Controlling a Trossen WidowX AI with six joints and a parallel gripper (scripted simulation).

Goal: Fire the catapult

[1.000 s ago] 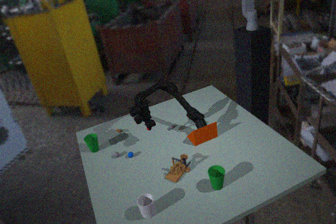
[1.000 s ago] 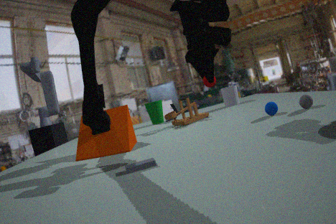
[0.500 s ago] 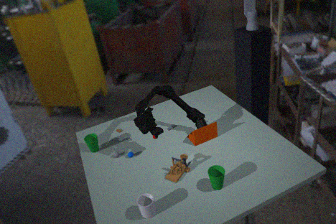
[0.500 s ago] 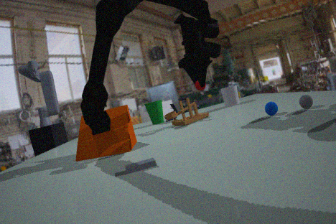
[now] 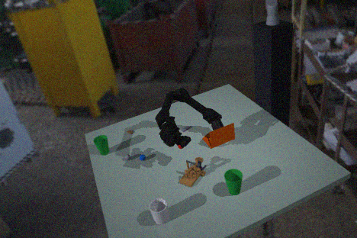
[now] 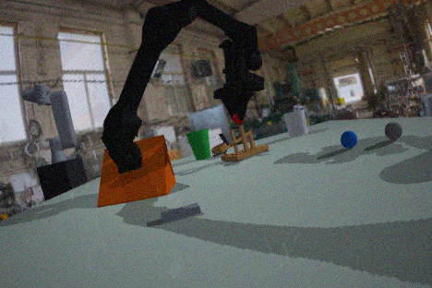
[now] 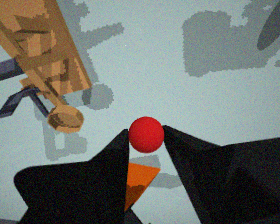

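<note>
Now: gripper tip 20 mm past the wooden catapult, 140 mm to the right of it and 70 mm above it. Also, from my gripper tip: red ball 10 mm above; grey piece 160 mm behind, 300 mm to the right, 110 mm below; blue ball 220 mm ahead, 170 mm to the right, 100 mm below.
</note>
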